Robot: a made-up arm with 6 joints. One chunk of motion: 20 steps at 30 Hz.
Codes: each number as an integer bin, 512 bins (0 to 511) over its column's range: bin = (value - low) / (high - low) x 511, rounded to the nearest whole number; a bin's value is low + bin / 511 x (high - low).
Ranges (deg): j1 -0.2..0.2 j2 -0.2..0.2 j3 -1.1..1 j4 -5.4..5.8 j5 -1..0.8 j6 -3.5..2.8
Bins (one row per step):
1: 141 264 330 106 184 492
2: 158 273 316 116 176 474
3: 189 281 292 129 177 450
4: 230 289 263 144 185 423
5: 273 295 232 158 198 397
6: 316 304 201 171 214 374
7: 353 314 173 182 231 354
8: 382 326 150 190 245 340
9: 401 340 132 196 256 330
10: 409 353 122 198 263 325
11: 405 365 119 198 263 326
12: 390 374 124 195 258 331
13: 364 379 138 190 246 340
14: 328 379 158 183 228 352
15: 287 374 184 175 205 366
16: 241 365 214 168 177 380
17: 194 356 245 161 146 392
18: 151 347 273 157 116 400
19: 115 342 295 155 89 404
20: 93 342 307 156 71 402
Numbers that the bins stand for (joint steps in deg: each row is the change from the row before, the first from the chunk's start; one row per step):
1: -0.090 0.007 0.256 -3.077 -0.352 2.566
2: -0.076 0.014 0.199 -2.858 -0.380 2.344
3: -0.052 0.020 0.100 -2.573 -0.377 2.048
4: -0.020 0.026 -0.019 -2.244 -0.348 1.715
5: 0.014 0.031 -0.147 -1.937 -0.303 1.395
6: 0.047 0.038 -0.274 -1.652 -0.246 1.111
7: 0.076 0.046 -0.389 -1.411 -0.186 0.864
8: 0.099 0.055 -0.484 -1.236 -0.137 0.692
9: 0.114 0.066 -0.558 -1.104 -0.098 0.568
10: 0.120 0.076 -0.599 -1.060 -0.074 0.507
11: 0.117 0.086 -0.611 -1.060 -0.074 0.519
12: 0.105 0.093 -0.590 -1.126 -0.091 0.581
13: 0.085 0.097 -0.533 -1.236 -0.133 0.692
14: 0.057 0.097 -0.451 -1.389 -0.197 0.840
15: 0.025 0.093 -0.344 -1.564 -0.278 1.012
16: -0.011 0.086 -0.221 -1.718 -0.377 1.185
17: -0.048 0.079 -0.093 -1.871 -0.486 1.333
18: -0.082 0.072 0.022 -1.959 -0.591 1.432
19: -0.110 0.068 0.112 -2.003 -0.686 1.481
20: -0.127 0.068 0.162 -1.981 -0.750 1.456

